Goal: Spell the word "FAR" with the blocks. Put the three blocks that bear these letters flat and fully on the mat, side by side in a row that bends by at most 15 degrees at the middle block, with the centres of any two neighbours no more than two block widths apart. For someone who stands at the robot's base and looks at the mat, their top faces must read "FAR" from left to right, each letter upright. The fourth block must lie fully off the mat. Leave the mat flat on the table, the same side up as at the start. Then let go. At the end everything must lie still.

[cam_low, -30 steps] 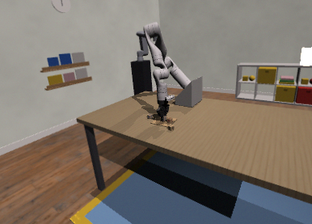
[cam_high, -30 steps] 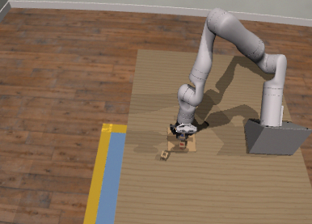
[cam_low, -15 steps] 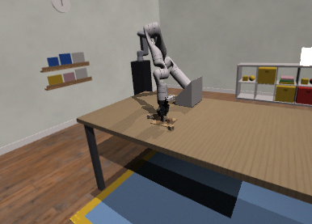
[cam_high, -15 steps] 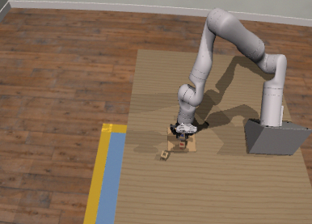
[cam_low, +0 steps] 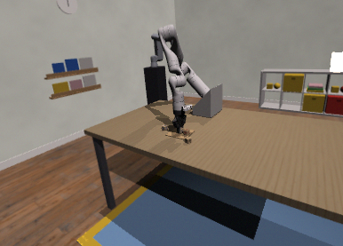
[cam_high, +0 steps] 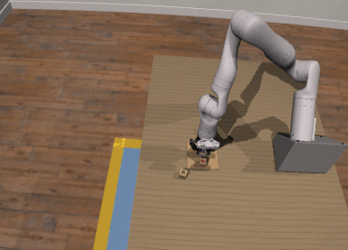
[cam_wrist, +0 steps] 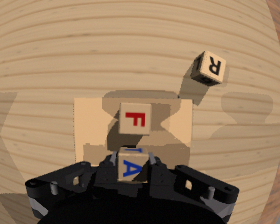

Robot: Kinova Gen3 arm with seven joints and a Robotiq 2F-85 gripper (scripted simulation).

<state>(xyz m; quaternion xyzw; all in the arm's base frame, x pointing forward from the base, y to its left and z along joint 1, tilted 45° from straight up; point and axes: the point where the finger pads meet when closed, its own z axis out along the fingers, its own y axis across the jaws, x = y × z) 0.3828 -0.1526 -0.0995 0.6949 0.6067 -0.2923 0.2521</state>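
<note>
My hand is 20 mm above the tan mat. The rest, counted from my hand: R block: 100 mm to the left, 90 mm ahead, 10 mm below.
</note>
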